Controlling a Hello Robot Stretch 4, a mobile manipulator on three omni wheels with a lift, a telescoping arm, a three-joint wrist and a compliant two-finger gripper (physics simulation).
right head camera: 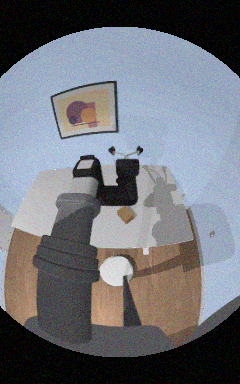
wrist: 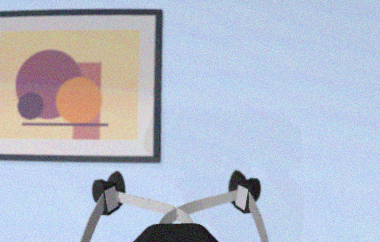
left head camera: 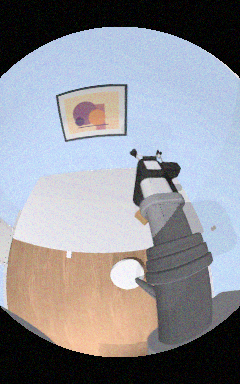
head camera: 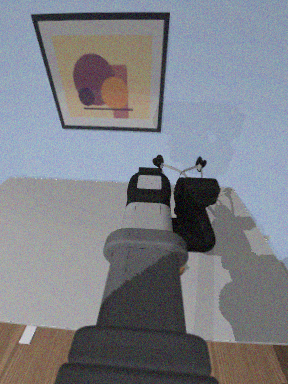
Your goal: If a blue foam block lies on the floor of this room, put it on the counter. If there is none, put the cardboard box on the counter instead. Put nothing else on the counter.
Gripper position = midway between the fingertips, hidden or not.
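My gripper (wrist: 177, 185) is here in my sight. I can also see a framed picture (head camera: 107, 72), which appears again (wrist: 88, 88) and once more (left head camera: 98, 110). And there is a table (head camera: 61, 226); the left head camera view catches the table as well (left head camera: 91, 210), and so does the right head camera view, with the table (right head camera: 159, 218).
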